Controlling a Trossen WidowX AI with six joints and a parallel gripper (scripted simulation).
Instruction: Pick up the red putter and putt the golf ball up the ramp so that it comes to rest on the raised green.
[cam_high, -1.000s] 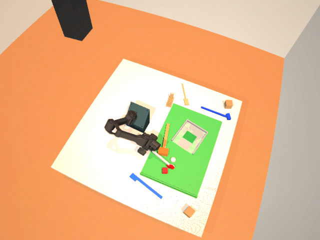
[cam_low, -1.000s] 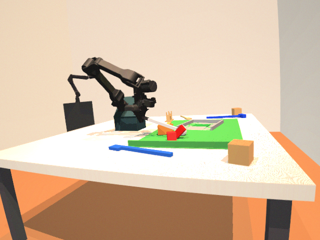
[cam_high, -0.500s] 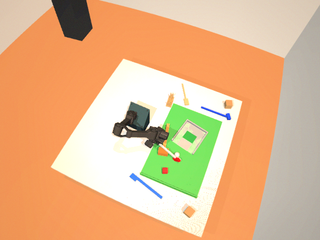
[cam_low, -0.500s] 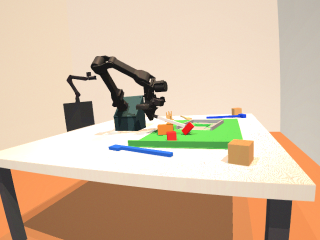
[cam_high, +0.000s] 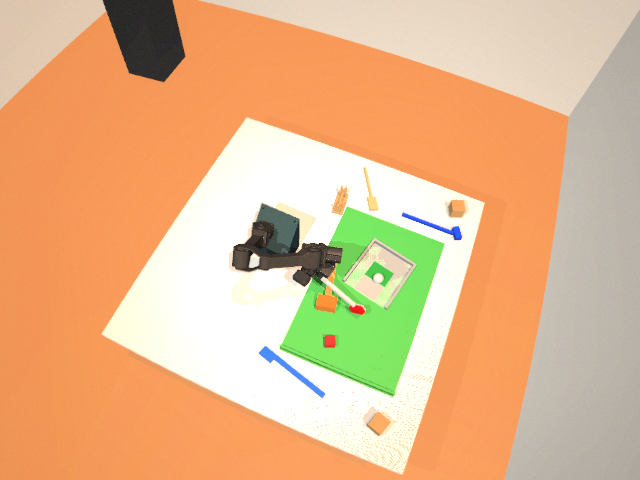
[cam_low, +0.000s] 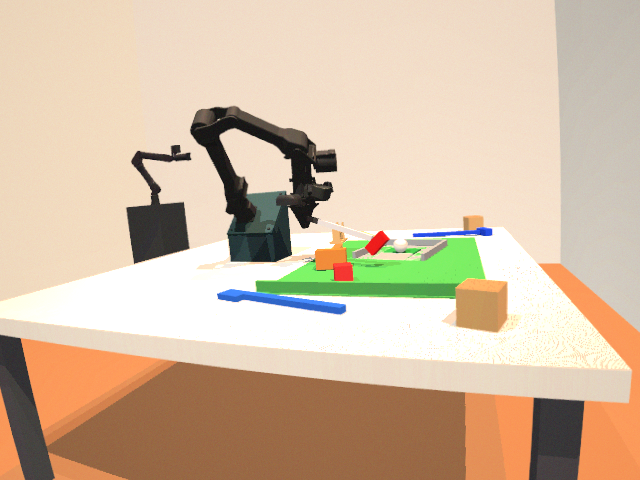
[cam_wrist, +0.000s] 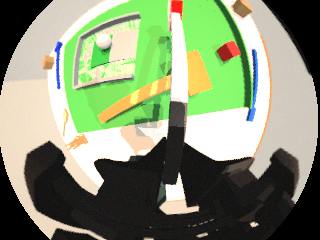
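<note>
Right now my gripper tip is 11 cm short of the red putter, 3 cm to the left of it and 1 cm above it. Also, from my gripper tip: red cube 22 cm to the right, 16 cm ahead, 8 cm below; white golf ball 26 cm ahead, 11 cm to the left, 8 cm below; green mat 24 cm ahead, 10 cm below, 4 cm to the left.
</note>
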